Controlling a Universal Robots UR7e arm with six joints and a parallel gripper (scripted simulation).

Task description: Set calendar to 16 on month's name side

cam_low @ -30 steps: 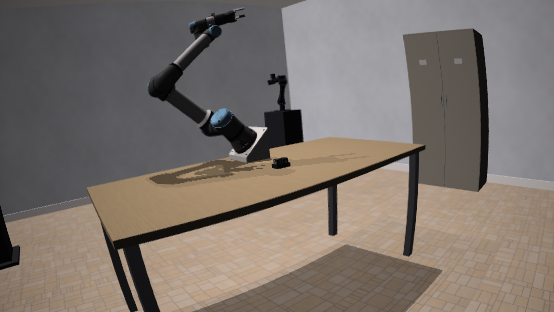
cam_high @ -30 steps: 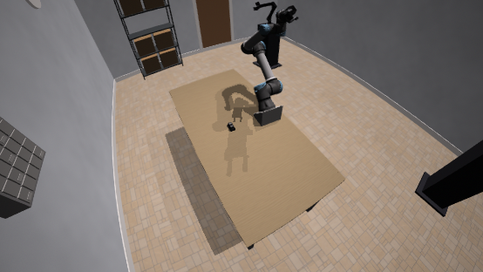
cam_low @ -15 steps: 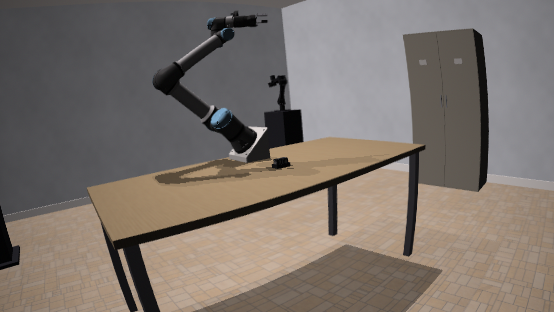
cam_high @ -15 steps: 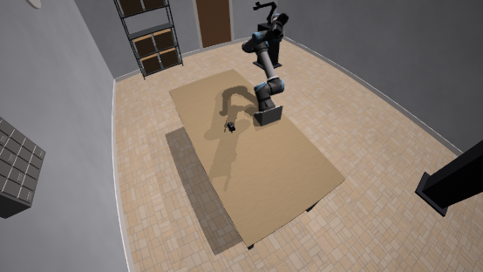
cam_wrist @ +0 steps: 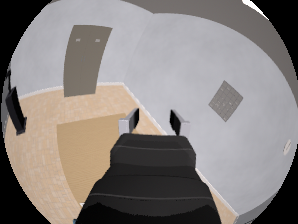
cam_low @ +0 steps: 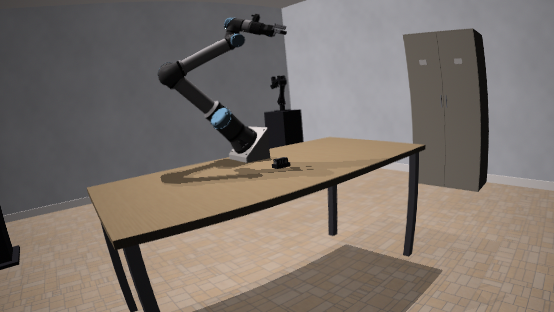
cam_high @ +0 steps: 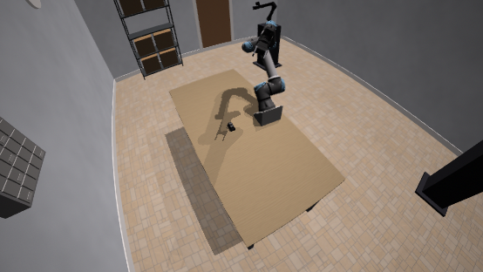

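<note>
The black date cube lies 670 mm below my hand, 190 mm to the right of it and 110 mm ahead of it. The rest, counted from my hand: dark calendar tray (690 mm below, 200 mm to the right, 100 mm ahead).
</note>
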